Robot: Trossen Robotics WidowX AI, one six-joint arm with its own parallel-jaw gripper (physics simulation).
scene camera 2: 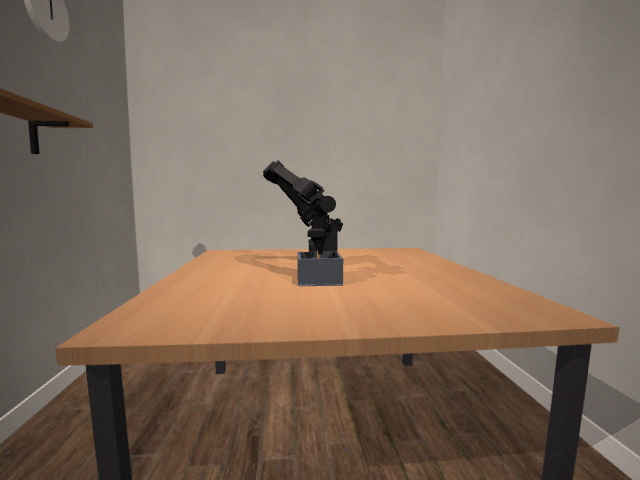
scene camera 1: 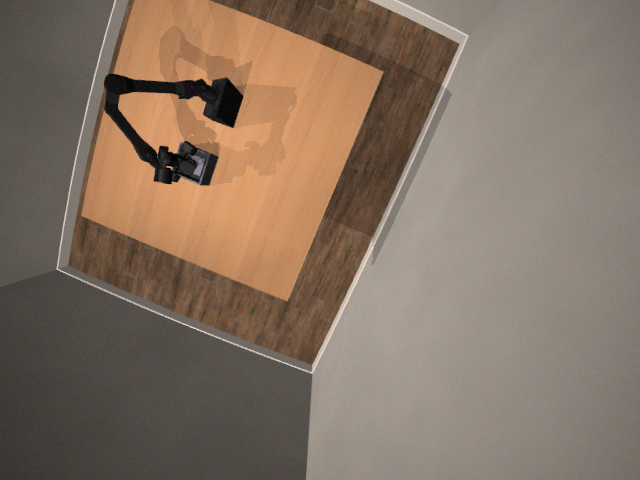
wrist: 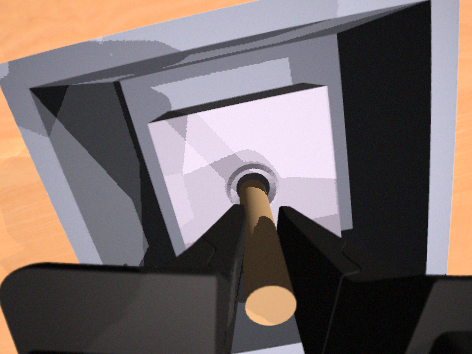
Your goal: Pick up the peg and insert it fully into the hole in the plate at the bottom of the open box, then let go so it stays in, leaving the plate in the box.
Path:
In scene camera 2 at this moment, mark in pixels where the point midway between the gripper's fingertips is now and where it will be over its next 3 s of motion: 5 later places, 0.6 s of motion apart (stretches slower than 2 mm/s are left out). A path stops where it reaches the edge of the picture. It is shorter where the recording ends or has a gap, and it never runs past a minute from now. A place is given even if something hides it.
My gripper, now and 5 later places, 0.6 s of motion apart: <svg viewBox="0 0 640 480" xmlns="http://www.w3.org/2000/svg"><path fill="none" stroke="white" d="M320 253L320 257L320 259L320 261L320 253L320 232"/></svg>

